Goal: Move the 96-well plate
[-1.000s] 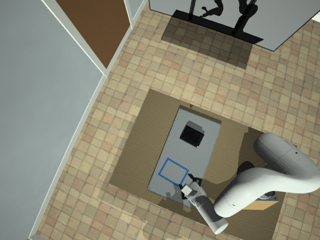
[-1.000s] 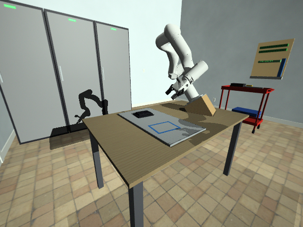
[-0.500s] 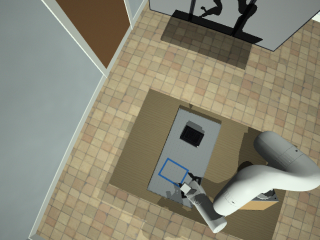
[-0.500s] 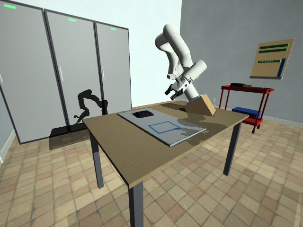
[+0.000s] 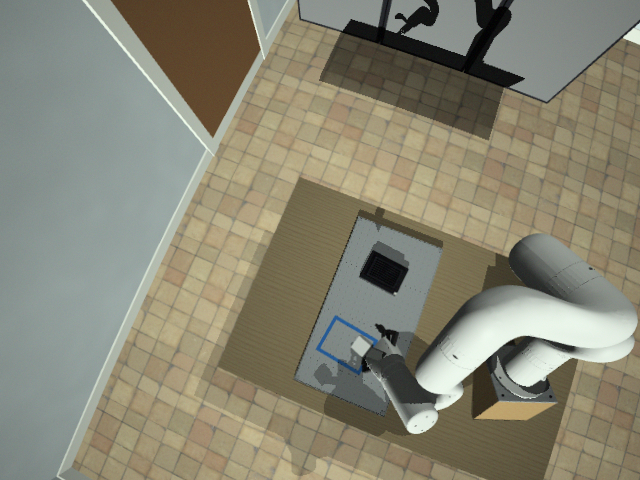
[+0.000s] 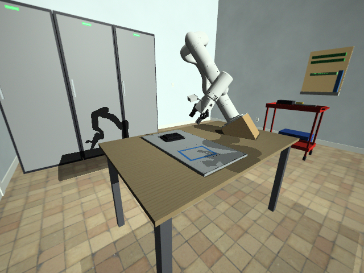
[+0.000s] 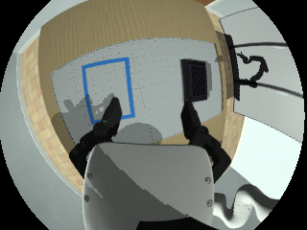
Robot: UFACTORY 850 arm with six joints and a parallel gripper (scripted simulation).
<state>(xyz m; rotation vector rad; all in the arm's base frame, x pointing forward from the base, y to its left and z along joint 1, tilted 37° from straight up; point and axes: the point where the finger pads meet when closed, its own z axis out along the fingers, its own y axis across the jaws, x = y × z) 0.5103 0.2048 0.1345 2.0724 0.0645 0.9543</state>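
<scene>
The black 96-well plate is 24 cm to the right of my hand, 18 cm below it and 1 cm ahead of it. Round my hand: black plate nest (24 cm to the right, 19 cm below, 1 cm ahead).
</scene>
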